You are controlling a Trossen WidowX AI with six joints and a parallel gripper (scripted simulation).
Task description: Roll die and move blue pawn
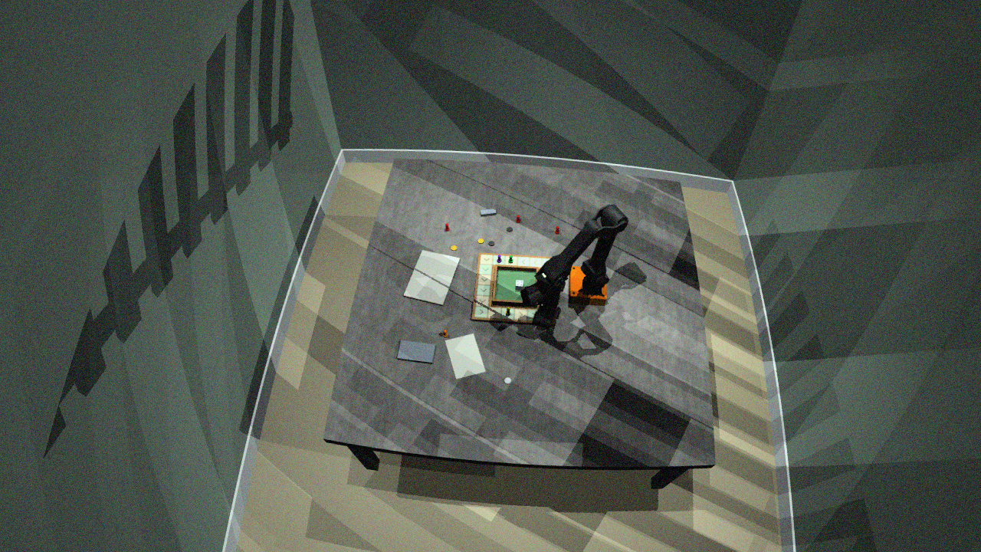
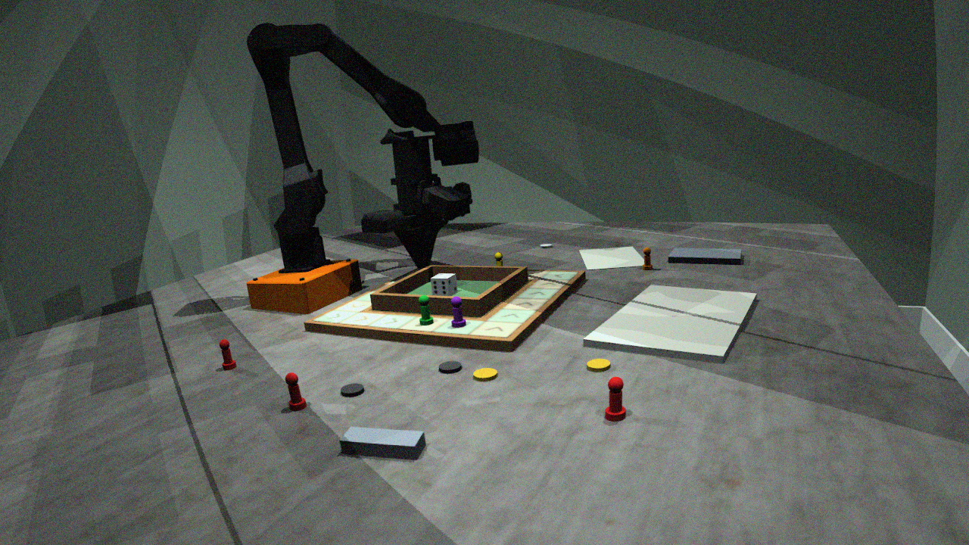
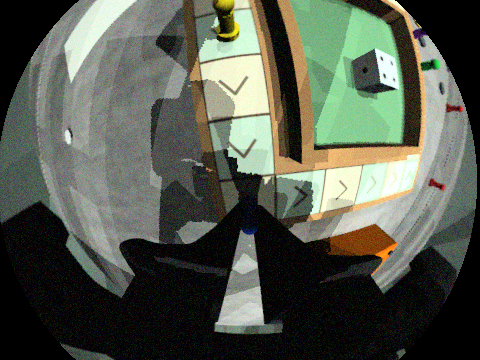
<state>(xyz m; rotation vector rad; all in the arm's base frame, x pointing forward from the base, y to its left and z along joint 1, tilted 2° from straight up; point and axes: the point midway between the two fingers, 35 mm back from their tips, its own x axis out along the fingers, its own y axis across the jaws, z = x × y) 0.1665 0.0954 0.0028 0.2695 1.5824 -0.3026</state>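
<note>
Right now the white die is 120 mm to the right of my gripper tip, 90 mm ahead of it and 10 mm above it. The rest, counted from my gripper tip: green tray: 120 mm to the right, 100 mm ahead, 10 mm below; yellow pawn: 130 mm ahead, 10 mm to the right, 10 mm above; blue pawn: 10 mm above.
</note>
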